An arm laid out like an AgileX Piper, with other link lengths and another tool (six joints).
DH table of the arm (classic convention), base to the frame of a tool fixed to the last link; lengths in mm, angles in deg. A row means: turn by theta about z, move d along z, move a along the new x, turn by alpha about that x. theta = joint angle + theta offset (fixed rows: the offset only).
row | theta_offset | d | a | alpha
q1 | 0 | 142.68 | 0 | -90
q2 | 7.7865 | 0 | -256.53 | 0
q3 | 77.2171 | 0 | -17.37 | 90
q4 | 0 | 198.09 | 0 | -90
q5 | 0 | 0 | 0 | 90
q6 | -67.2 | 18.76 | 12.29 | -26
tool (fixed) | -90 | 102.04 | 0 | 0
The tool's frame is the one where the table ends.
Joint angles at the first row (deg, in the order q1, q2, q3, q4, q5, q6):
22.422 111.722 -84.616 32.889 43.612 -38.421
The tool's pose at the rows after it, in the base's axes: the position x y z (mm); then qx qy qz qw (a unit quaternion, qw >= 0):
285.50 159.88 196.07 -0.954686 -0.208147 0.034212 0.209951
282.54 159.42 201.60 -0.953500 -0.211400 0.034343 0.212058
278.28 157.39 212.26 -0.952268 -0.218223 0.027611 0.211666
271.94 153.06 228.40 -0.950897 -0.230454 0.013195 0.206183
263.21 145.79 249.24 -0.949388 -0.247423 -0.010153 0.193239
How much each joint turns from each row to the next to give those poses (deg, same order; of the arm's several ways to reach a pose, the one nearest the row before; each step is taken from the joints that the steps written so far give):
0.068 -0.322 0.035 0.648 0.943 -0.079
0.029 -0.974 -0.003 -0.031 0.950 0.187
0.002 -1.966 0.000 -0.528 1.169 0.212
0.004 -3.111 -0.001 -1.285 1.501 0.147
0.016 -4.226 0.003 -2.214 1.694 0.024

